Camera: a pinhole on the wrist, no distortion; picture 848 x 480 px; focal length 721.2 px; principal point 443.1 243.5 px. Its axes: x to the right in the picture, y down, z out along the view. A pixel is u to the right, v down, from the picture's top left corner.
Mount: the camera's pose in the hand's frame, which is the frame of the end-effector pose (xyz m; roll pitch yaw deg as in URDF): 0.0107 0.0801 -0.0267 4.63 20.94 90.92
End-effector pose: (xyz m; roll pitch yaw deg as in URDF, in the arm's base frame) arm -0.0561 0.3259 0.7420 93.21 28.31 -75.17
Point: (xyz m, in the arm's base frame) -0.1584 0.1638 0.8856
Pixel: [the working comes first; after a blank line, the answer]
In the camera's frame: 0.0517 -0.0227 0.1896

640 157
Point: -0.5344 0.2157 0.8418
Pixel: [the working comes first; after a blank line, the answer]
In the camera's frame: -0.1562 0.1108 0.4811

209 410
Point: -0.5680 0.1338 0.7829
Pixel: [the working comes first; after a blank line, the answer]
In the camera's frame: -0.1913 0.0249 0.5330

184 277
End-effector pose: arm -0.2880 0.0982 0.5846 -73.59 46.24 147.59
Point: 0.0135 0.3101 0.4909
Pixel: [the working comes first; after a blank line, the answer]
In the camera's frame: 0.1092 0.0140 -0.3319

behind the camera
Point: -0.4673 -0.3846 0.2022
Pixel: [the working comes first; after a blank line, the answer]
In the camera's frame: 0.2139 -0.1545 0.5386

730 37
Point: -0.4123 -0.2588 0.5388
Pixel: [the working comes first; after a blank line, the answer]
In the camera's frame: -0.0191 0.0654 0.3667

406 372
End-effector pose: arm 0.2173 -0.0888 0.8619 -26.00 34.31 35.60
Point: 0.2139 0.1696 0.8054
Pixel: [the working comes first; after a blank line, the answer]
In the camera's frame: 0.0316 -0.1300 0.1865

outside the picture
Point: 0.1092 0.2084 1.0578
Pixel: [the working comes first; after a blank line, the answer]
In the camera's frame: -0.0289 0.0783 0.3572

385 402
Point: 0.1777 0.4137 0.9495
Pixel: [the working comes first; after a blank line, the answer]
In the camera's frame: 0.0479 -0.1206 0.4716

516 59
